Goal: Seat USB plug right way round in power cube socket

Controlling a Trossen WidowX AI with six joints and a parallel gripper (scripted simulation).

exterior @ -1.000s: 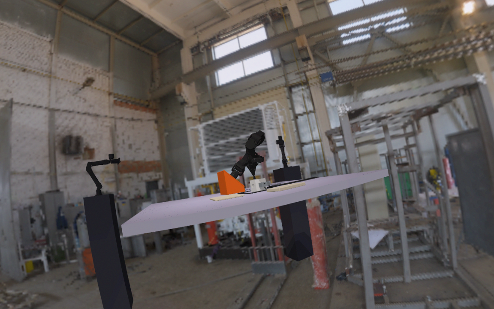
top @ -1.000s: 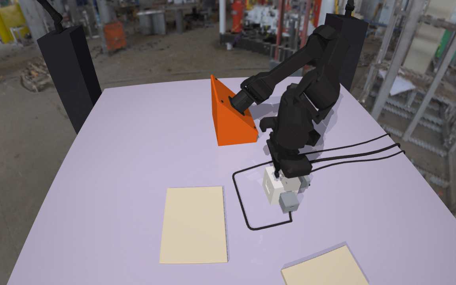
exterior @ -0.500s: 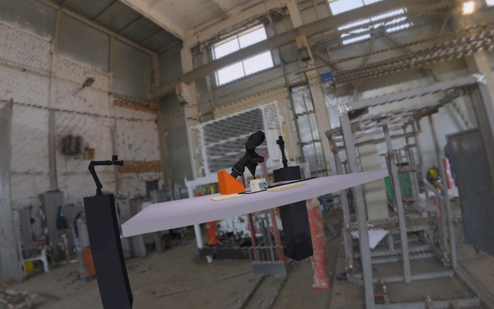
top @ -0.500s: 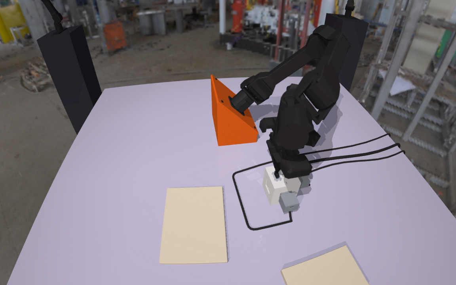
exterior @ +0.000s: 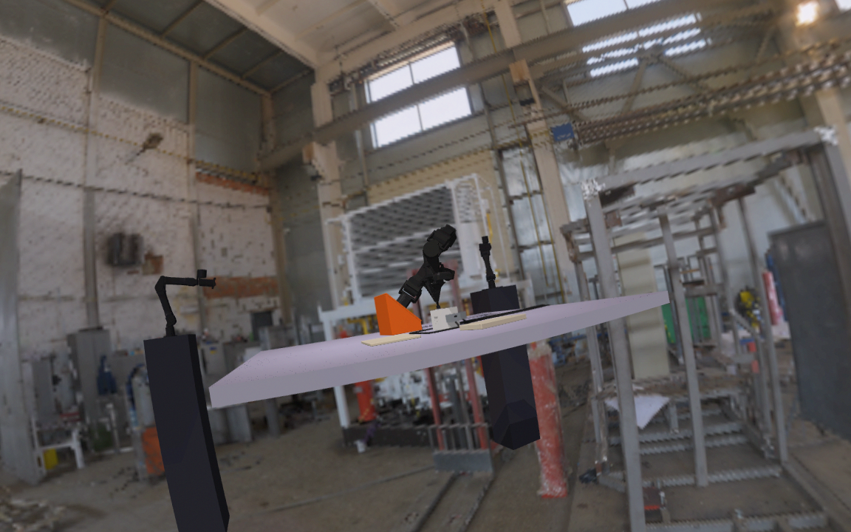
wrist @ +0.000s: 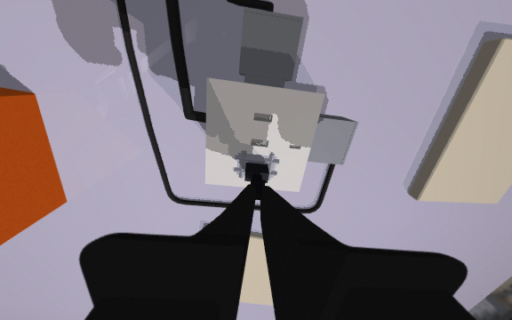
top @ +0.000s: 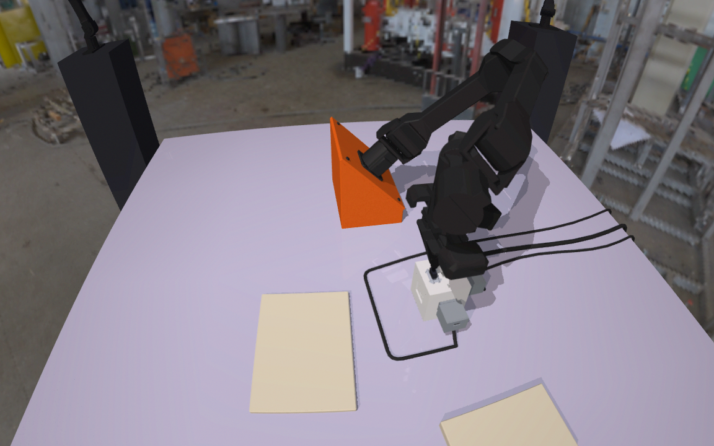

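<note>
Now: the black USB plug 2 cm below my gripper tip. From my gripper tip the other things lie so: beige pad 23 cm to the right, 10 cm below, 6 cm ahead.
</note>
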